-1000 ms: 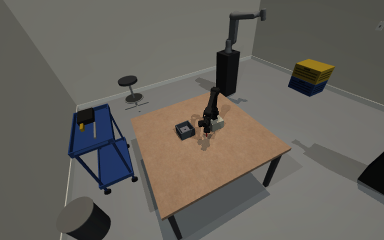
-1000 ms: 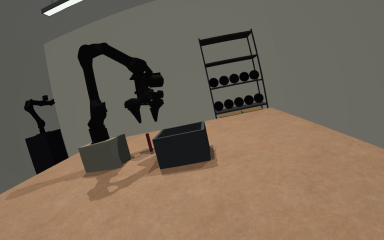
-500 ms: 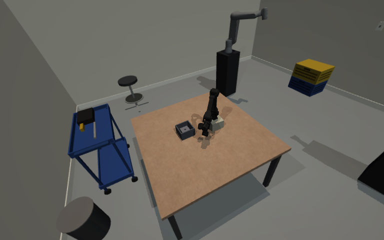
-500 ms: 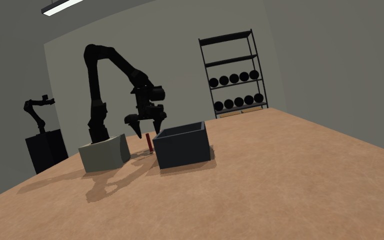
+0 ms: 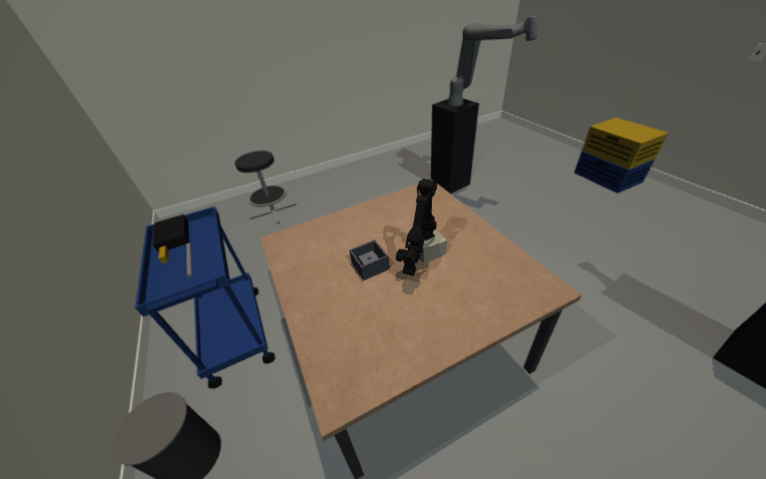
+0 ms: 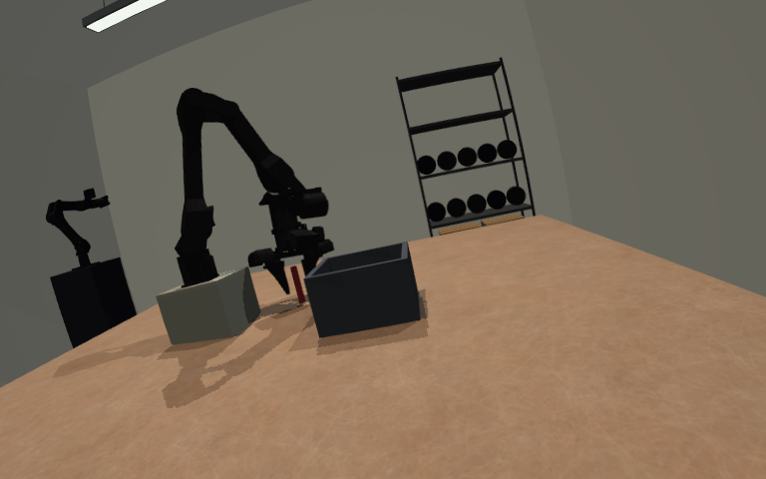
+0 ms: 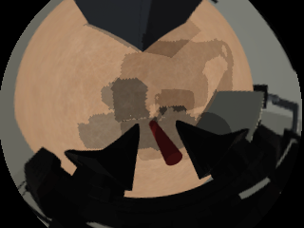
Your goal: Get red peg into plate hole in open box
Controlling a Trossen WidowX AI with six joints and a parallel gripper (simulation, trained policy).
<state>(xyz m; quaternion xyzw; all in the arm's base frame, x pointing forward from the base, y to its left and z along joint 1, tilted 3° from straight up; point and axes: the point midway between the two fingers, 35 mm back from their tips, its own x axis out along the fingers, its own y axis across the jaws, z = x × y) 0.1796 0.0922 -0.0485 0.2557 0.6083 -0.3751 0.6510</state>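
The grey plate is 180 mm to the right of my gripper tip, 150 mm ahead of it and 20 mm above it. Round my gripper tip: dark box: 180 mm to the right, 150 mm ahead; red peg: 20 mm above, 10 mm to the left.
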